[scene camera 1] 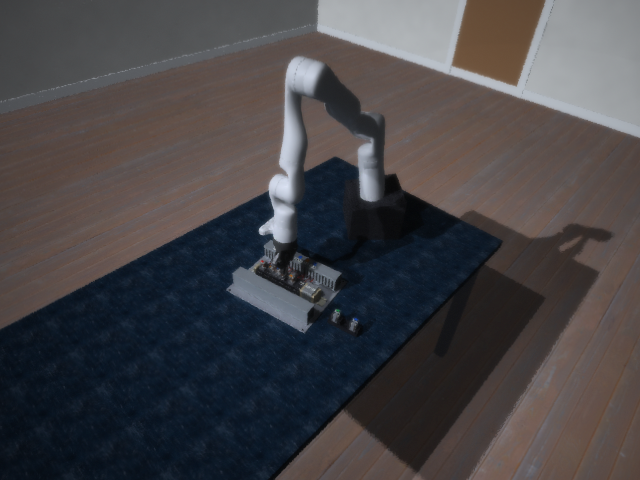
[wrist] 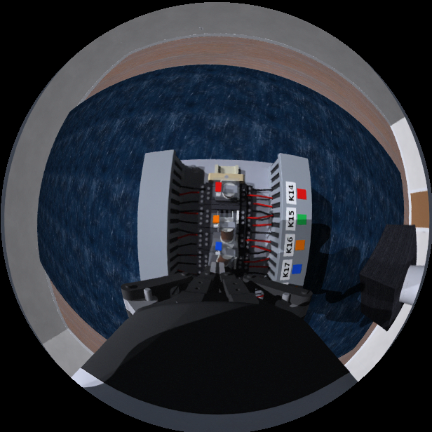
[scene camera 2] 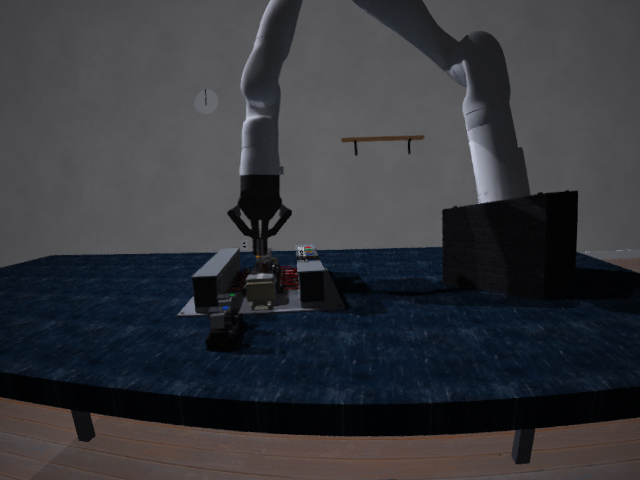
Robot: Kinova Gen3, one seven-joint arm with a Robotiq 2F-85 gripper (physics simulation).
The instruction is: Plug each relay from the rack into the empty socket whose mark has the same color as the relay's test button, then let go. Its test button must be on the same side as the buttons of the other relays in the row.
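Places are measured from the arm's base along level axes (x right, y ahead, z up), in millimetres.
Pixels of known places: gripper, fingertip midpoint: (scene camera 1: 284, 273) (scene camera 2: 260, 257); arm's base, origin of the base link: (scene camera 1: 372, 194) (scene camera 2: 502, 200).
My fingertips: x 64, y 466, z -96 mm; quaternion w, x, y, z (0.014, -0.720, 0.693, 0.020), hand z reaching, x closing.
Note:
Ahead of a thing's pixels: the offset from my fingertips to its middle. "spot": to the spot under its first point. Level surfaces: height alone.
My gripper (scene camera 1: 281, 268) (scene camera 2: 259, 253) (wrist: 216, 269) is shut and holds nothing. Its tips are low over the socket row, close to the relay with the blue button (wrist: 218, 246); contact cannot be told. A relay with an orange button (wrist: 216, 219) and one with a red button (wrist: 218, 187) stand farther along the row, buttons on the left in the wrist view. Marks show red (wrist: 301, 194), green (wrist: 301, 219), orange (wrist: 300, 245) and blue (wrist: 297, 269). The rack {dx -259, dy +24, dz -49 mm} (scene camera 2: 222, 341) holds a green-button relay {dx -227, dy +25, dz -34 mm} (scene camera 1: 336, 315) and a blue-button relay {dx -291, dy +22, dz -34 mm} (scene camera 1: 354, 324) (scene camera 2: 219, 320). The gripper hides the row's near end.
Grey slotted ducts, one plain on top {dz +2 mm} (scene camera 1: 271, 289) (scene camera 2: 217, 273) (wrist: 156, 215) and one with labels {spot: dx -114, dy -74, dz -3 mm} (scene camera 1: 324, 276) (scene camera 2: 311, 281) (wrist: 290, 172), flank the row. Red and black wires run between them and the sockets. A beige block {dx -102, dy -10, dz -32 mm} (scene camera 1: 310, 291) (scene camera 2: 260, 290) (wrist: 226, 176) stands at the row's end.

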